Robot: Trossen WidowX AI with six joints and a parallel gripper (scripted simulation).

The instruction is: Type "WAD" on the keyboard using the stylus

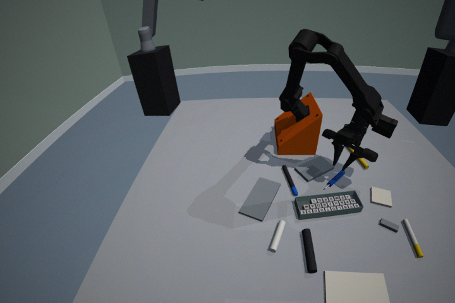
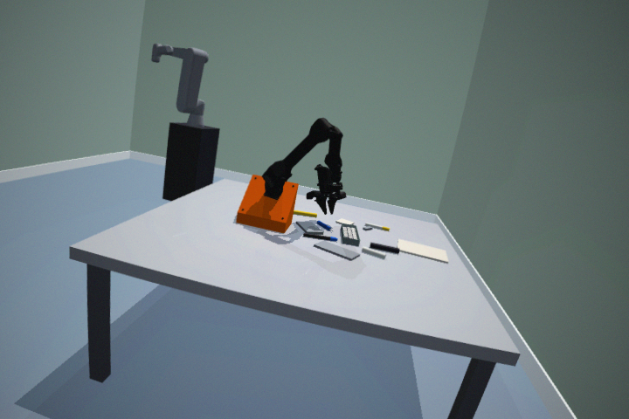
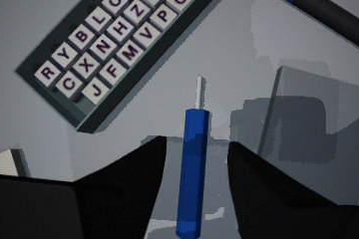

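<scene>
Right now my gripper tip is 60 mm above the blue stylus, 10 mm to the left of it and 10 mm short of it. Also, from my gripper tip: grey slab: 60 mm to the right, 60 mm below, 60 mm behind; then grey stylus tip: 60 mm below, 30 mm to the right, 30 mm ahead; then D key: 140 mm ahead, 80 mm to the right, 50 mm below.
</scene>
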